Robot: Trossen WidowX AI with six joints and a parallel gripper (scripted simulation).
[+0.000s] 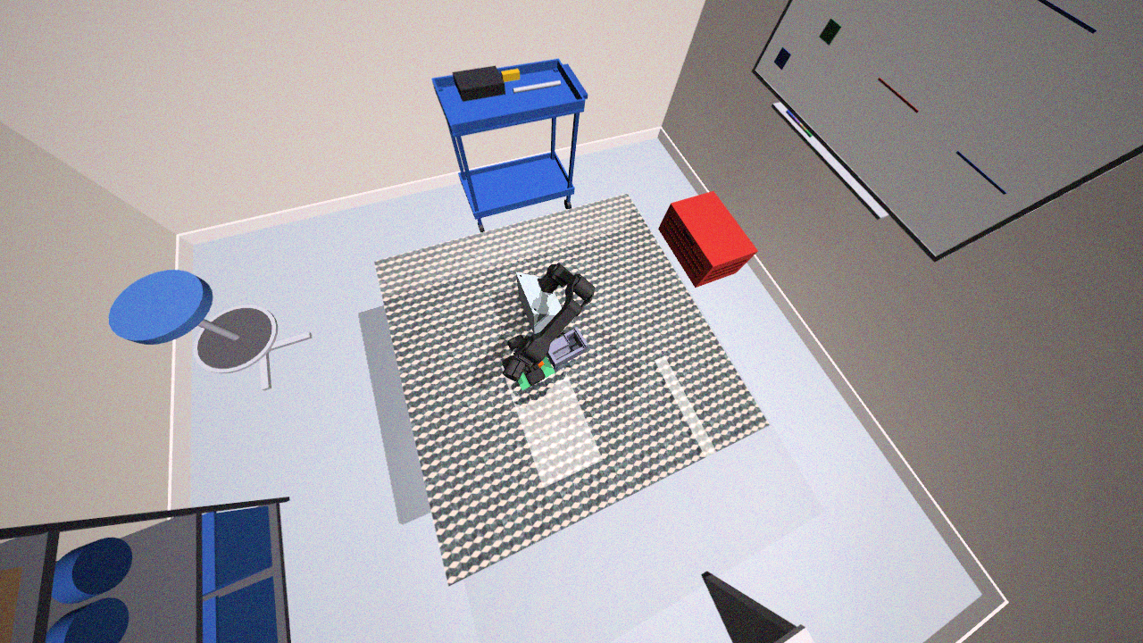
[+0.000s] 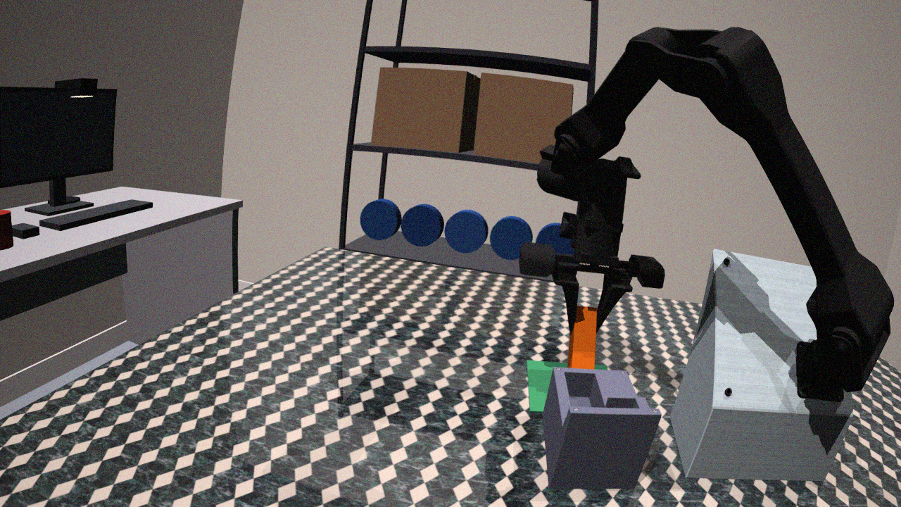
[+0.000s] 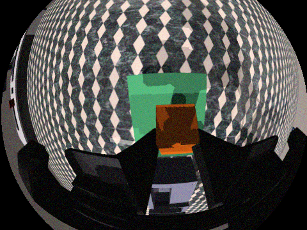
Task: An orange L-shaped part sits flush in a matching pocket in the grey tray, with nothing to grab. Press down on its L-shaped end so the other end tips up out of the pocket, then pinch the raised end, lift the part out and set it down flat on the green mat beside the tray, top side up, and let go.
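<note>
The orange L-shaped part lies 30 mm to the left of my gripper tip, 30 mm below it and 20 mm behind it. The rest, counted from my gripper tip: green mat 90 mm below, 20 mm to the left.
</note>
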